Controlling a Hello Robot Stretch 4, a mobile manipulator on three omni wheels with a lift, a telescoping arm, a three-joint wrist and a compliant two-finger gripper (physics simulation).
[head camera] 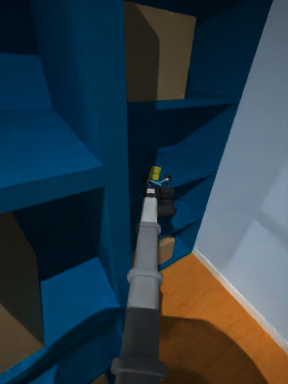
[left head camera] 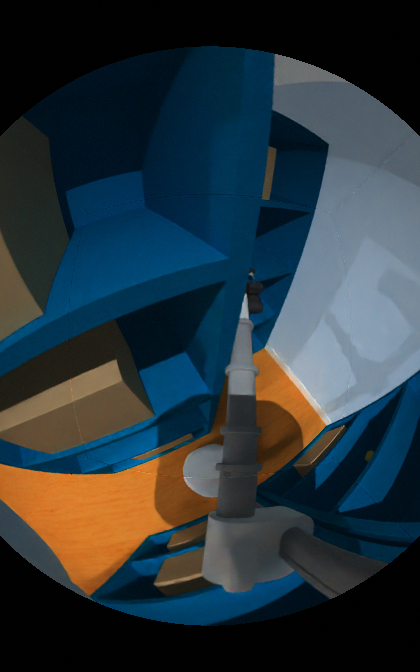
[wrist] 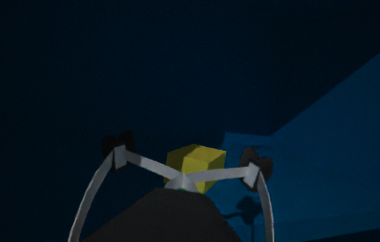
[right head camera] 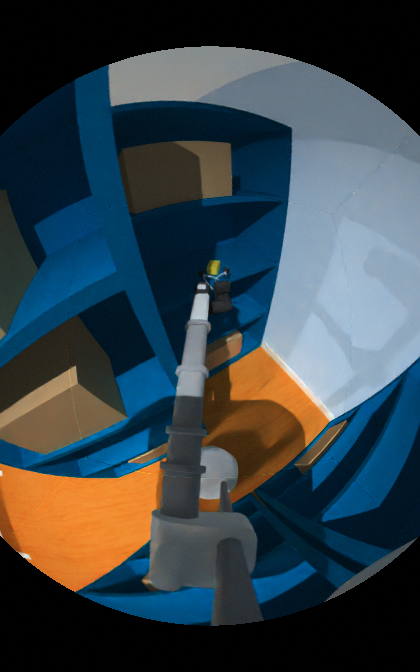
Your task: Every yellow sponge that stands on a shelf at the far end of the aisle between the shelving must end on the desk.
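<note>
A yellow sponge stands on a middle shelf of the blue unit by the wall. My gripper is open at the end of the extended arm. The sponge shows beyond the fingers, between the two fingertips in the wrist view, a little nearer the right one. The finger links hide part of its lower side. In the left head view a small yellow thing shows in the opposite shelving; it is too small to tell more. The desk does not show.
A brown box stands on the shelf above the sponge, another at the bottom. A blue upright is close left of the arm. The pale wall borders the unit on the right.
</note>
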